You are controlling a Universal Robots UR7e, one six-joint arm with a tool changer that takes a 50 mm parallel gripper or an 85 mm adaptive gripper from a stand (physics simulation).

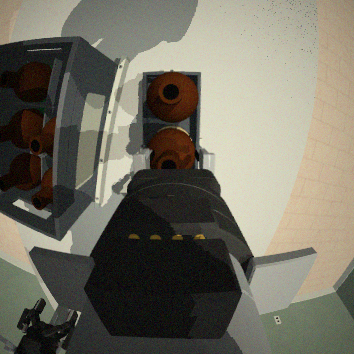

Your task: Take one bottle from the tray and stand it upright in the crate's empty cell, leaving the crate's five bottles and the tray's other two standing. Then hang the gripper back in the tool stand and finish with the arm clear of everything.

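Frame: origin at the arm's base, x back, y left, z down, level; centimetres.
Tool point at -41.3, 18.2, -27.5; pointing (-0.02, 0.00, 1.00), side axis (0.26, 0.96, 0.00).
A point is followed by its place in that frame, as x, y, z.
My gripper [173, 160] is open, with one pale fingertip on each side of a brown bottle [172, 145] {-38.8, 17.2, -7.0} in the tray [199, 82] {-28.2, 19.1, 2.8}. This bottle stands with its dark mouth close to the gripper body, which hides its near part. Another brown bottle [171, 97] {-33.1, 15.7, -10.6} stands upright in the tray's far cell. The tray's near end is hidden under the gripper, and a third bottle does not show. The grey crate [67, 150] {-42.1, 3.9, -9.4} at the left holds several brown bottles, among them one in the far left cell [35, 82] {-33.6, -6.7, -6.1}. Its far right cell is largely hidden by the crate wall.
A pale rail [111, 125] {-39.7, 5.1, 3.9} runs beside the crate, between it and the tray. A dark second gripper tool [42, 332] {-75.7, 0.6, -21.7} shows at the lower left. Grey plates stick out on both sides of my gripper body. A brick-patterned wall [327, 125] is at the right.
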